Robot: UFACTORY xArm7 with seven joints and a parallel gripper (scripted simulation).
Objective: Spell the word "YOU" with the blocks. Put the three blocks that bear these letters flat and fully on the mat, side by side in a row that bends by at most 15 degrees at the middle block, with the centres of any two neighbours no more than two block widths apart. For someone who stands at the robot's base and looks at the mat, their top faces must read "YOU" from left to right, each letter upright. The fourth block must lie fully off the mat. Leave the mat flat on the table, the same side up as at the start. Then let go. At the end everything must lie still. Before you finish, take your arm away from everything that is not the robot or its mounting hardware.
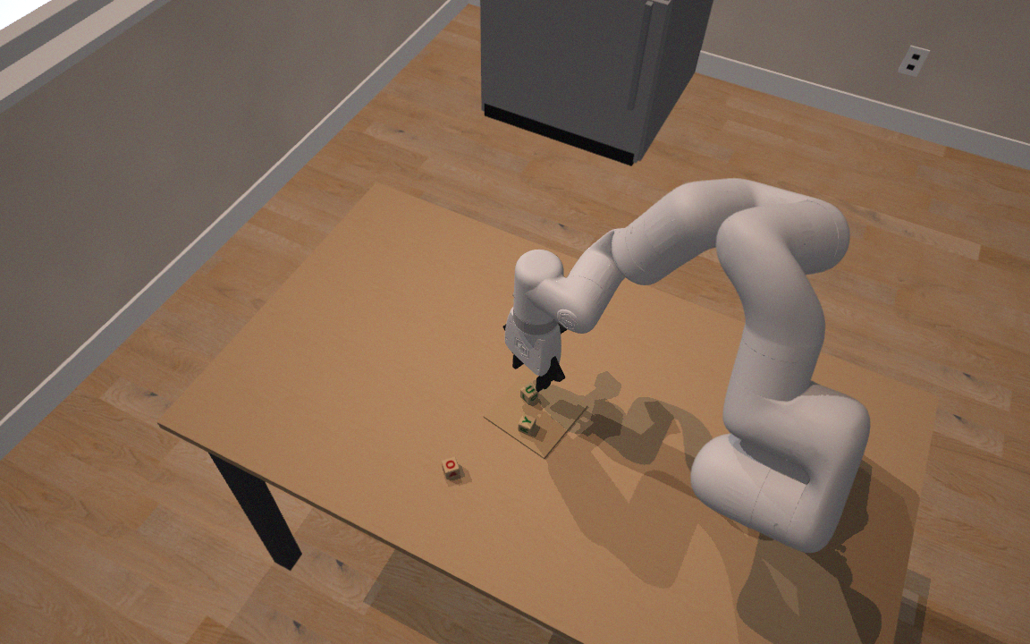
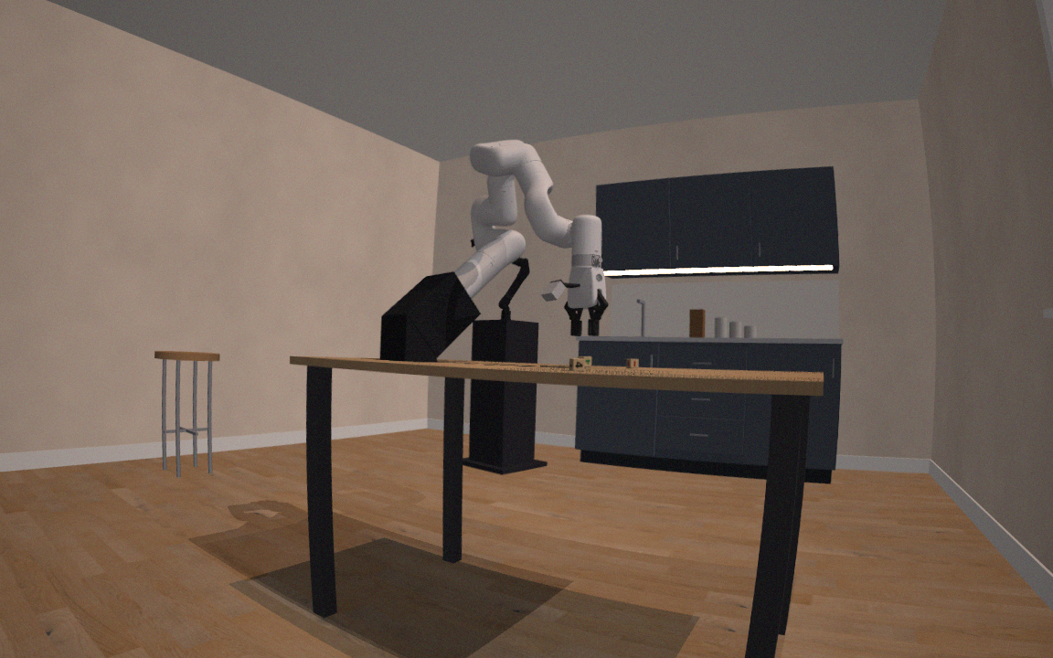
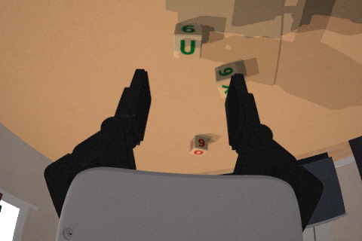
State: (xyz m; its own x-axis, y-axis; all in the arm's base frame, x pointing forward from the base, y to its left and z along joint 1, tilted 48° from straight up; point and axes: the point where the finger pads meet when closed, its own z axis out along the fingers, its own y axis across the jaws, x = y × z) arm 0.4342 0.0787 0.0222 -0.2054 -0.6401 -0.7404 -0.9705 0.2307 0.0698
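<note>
Right now my hand is 80 mm above the U block. Also, from my hand: Y block: 30 mm behind, 60 mm to the left, 80 mm below; then mat: 30 mm behind, 20 mm to the left, 100 mm below; then O block: 20 mm ahead, 210 mm to the left, 90 mm below.
</note>
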